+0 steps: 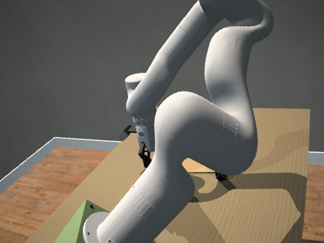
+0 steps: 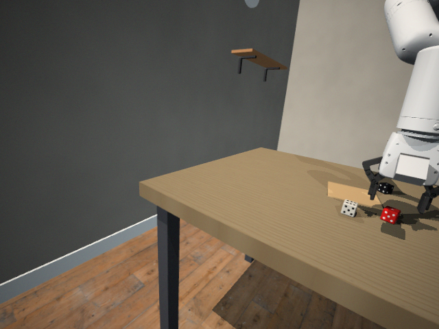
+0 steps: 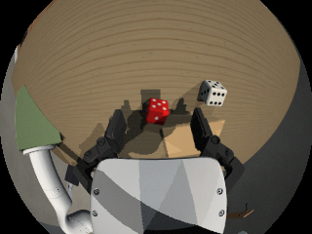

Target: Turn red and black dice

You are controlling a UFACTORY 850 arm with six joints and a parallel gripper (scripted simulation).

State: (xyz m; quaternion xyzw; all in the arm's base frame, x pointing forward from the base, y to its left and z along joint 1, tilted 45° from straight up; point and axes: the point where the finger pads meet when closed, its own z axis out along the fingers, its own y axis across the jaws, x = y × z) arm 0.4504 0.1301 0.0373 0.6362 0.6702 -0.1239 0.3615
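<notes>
My hand is 4 cm above the red die and 2 cm to the left of it. From my hand the other things lie so: tan mat 14 cm to the right, 8 cm ahead, 6 cm below; then black die 25 cm to the right, 4 cm below, 2 cm behind; then white die 9 cm ahead, 4 cm below, 1 cm to the left.
</notes>
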